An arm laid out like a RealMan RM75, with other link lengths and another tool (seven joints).
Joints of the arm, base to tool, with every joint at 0 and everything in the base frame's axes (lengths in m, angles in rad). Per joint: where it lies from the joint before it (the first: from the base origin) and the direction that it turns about. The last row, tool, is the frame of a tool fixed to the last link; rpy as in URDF.
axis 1: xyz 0 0 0.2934 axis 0 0 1
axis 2: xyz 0 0 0 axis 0 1 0
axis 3: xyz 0 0 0.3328 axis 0 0 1
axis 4: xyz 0 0 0 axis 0 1 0
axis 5: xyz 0 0 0.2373 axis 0 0 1
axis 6: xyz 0 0 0 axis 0 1 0
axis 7: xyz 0 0 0.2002 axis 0 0 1
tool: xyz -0.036 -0.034 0.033 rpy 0 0.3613 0.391
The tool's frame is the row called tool.
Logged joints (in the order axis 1, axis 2, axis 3, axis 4, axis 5, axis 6, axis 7), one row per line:
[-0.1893 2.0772 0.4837 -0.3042 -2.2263 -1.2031 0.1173]
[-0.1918 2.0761 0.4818 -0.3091 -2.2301 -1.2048 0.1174]
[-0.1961 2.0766 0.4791 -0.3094 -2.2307 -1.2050 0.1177]
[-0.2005 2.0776 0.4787 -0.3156 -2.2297 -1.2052 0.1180]
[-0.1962 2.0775 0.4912 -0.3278 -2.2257 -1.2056 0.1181]
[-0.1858 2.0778 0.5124 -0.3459 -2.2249 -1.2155 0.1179]
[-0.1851 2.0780 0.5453 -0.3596 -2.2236 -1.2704 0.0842]
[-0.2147 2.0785 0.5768 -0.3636 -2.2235 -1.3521 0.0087]
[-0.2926 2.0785 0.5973 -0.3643 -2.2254 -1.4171 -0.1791]
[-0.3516 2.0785 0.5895 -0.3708 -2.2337 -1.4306 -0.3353]
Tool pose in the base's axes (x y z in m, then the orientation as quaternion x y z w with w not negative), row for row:
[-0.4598 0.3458 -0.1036 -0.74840 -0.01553 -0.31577 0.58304]
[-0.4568 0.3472 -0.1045 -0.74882 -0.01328 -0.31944 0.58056]
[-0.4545 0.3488 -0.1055 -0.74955 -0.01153 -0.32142 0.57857]
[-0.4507 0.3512 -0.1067 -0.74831 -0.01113 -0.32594 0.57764]
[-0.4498 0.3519 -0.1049 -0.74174 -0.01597 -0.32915 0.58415]
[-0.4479 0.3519 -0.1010 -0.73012 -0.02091 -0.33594 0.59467]
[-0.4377 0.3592 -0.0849 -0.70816 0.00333 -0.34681 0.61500]
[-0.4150 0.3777 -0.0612 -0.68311 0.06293 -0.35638 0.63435]
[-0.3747 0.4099 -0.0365 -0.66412 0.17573 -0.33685 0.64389]
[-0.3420 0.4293 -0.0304 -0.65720 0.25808 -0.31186 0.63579]
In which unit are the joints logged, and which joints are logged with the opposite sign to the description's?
The joints are logged in radians. Opposite sign: axis 2, axis 3, axis 5, axis 6, axis 7.
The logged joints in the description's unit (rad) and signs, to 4 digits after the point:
[-0.1893 -2.0772 -0.4837 -0.3042 2.2263 1.2031 -0.1173]
[-0.1918 -2.0761 -0.4818 -0.3091 2.2301 1.2048 -0.1174]
[-0.1961 -2.0766 -0.4791 -0.3094 2.2307 1.2050 -0.1177]
[-0.2005 -2.0776 -0.4787 -0.3156 2.2297 1.2052 -0.1180]
[-0.1962 -2.0775 -0.4912 -0.3278 2.2257 1.2056 -0.1181]
[-0.1858 -2.0778 -0.5124 -0.3459 2.2249 1.2155 -0.1179]
[-0.1851 -2.0780 -0.5453 -0.3596 2.2236 1.2704 -0.0842]
[-0.2147 -2.0785 -0.5768 -0.3636 2.2235 1.3521 -0.0087]
[-0.2926 -2.0785 -0.5973 -0.3643 2.2254 1.4171 0.1791]
[-0.3516 -2.0785 -0.5895 -0.3708 2.2337 1.4306 0.3353]

